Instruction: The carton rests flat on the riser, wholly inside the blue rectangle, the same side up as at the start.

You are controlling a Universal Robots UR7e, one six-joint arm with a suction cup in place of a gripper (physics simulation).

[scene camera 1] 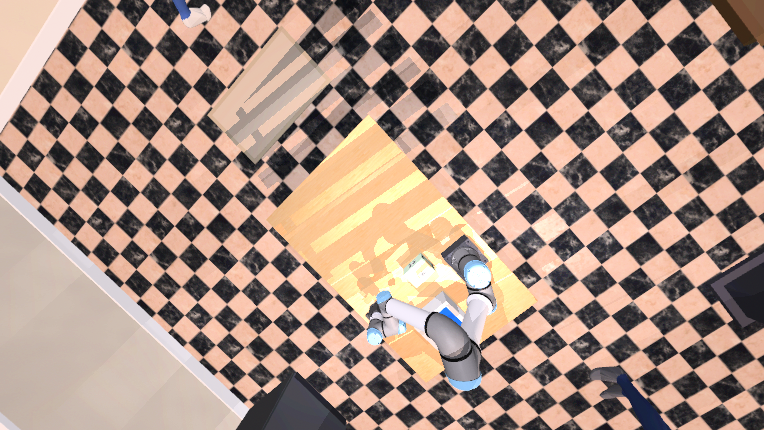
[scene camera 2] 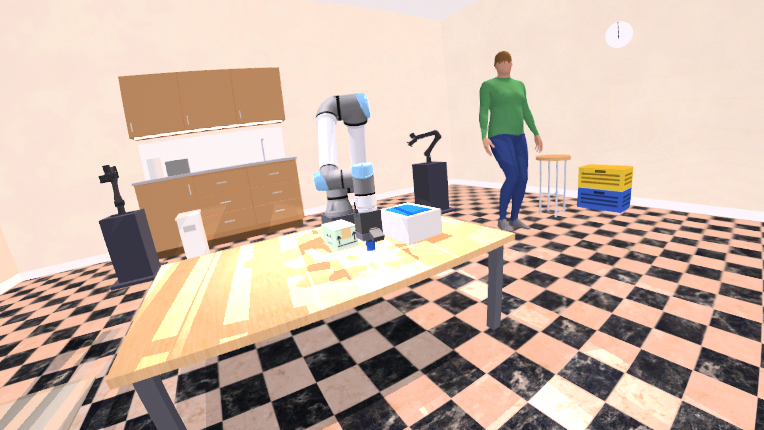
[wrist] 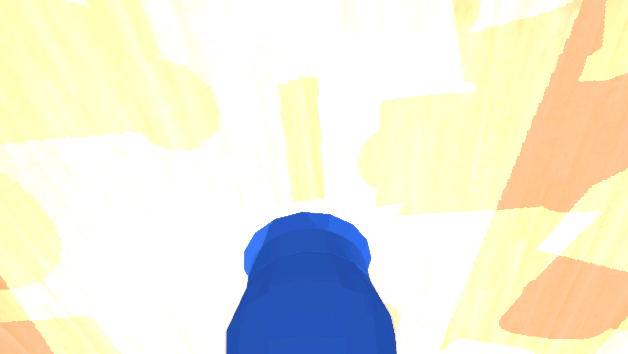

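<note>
Scene camera 2 shows a pale carton (scene camera 2: 339, 235) and a white riser (scene camera 2: 409, 223) resting on the table. Scene camera 1 shows the white riser (scene camera 1: 441, 303) too. In the wrist view the suction cup (wrist: 308, 278) holds nothing. The white riser is out of frame in the wrist view, and the pale carton is out of frame in the wrist view.
</note>
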